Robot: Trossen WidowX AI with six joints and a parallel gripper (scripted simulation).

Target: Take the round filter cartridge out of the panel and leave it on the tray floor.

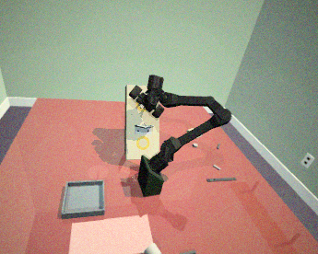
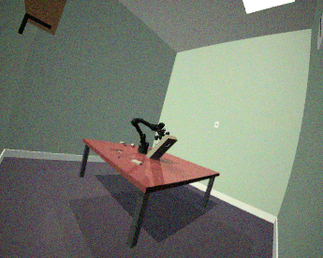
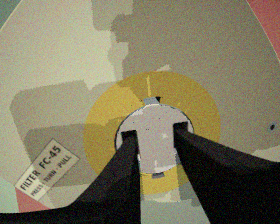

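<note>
Right now the round grey filter cartridge is 10 mm ahead of my gripper tip and 10 mm below it. The rest, counted from my gripper tip: tan service panel (30 mm behind, 10 mm to the left, 80 mm below); then grey tray (350 mm behind, 340 mm to the left, 230 mm below).
</note>
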